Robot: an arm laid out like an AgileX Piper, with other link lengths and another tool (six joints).
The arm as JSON. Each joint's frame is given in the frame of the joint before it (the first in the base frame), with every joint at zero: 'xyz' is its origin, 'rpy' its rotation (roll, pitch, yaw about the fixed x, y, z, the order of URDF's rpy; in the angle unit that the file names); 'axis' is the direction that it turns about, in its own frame. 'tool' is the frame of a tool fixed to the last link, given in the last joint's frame.
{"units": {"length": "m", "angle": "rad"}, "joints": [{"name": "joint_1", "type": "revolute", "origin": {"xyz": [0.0, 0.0, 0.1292], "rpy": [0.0, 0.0, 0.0]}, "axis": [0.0, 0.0, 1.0]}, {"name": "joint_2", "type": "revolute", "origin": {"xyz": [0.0, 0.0, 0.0], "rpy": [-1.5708, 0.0, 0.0]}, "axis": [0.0, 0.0, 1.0]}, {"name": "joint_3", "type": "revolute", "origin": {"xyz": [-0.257, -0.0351, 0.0], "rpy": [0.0, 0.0, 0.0]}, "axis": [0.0, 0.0, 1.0]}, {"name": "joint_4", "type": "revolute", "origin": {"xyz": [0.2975, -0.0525, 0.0], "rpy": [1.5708, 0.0, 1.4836]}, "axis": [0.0, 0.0, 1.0]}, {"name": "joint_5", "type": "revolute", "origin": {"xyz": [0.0, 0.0, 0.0], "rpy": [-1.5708, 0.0, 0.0]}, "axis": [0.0, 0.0, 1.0]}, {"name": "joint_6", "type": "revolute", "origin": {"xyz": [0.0, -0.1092, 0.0], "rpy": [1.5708, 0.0, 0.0]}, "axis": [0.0, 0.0, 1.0]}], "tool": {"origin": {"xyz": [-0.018, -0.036, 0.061], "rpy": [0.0, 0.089, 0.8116]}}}
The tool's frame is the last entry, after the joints.
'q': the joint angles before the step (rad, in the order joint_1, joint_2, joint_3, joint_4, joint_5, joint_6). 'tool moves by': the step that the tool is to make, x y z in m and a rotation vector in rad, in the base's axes. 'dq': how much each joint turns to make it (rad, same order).
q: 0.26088 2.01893 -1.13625 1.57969 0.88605 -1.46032
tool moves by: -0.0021 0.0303 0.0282 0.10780 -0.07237 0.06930
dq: 0.04177 -0.00018 -0.03392 0.08606 0.08153 -0.07656
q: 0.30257 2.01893 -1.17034 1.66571 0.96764 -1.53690
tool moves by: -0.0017 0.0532 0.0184 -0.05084 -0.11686 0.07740
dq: 0.12152 0.02173 -0.10737 -0.02828 -0.09092 -0.01624
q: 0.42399 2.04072 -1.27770 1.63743 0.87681 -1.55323
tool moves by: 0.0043 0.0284 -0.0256 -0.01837 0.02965 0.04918
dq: 0.04405 0.12161 -0.11551 -0.02998 0.00014 0.03723
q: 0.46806 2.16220 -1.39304 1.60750 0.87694 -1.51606
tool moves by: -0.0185 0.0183 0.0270 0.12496 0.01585 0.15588
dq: -0.00008 0.00805 -0.04564 -0.00390 0.19599 0.00248
